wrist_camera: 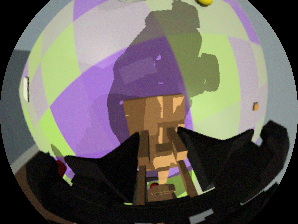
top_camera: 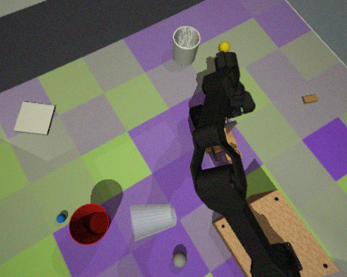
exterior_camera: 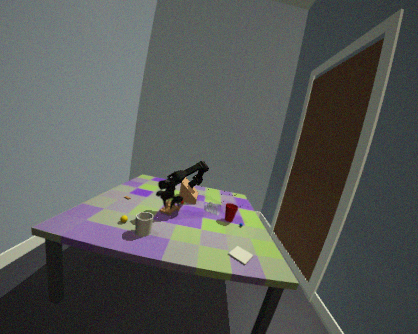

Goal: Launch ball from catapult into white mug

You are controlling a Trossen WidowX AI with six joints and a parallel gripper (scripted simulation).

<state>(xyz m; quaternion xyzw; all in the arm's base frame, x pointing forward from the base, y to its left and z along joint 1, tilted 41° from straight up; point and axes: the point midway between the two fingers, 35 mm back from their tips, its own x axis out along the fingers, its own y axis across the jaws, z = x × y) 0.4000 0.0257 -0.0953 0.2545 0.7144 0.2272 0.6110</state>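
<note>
The red ball lies 220 mm behind my gripper tip, 40 mm to the left of it and 30 mm below it. From my gripper tip the other things lie so: yellow ball: 250 mm ahead, 170 mm to the right, 20 mm below; white mug: 280 mm ahead, 20 mm to the right, 10 mm below; wooden catapult: 70 mm behind, 30 mm to the left, 20 mm above.
</note>
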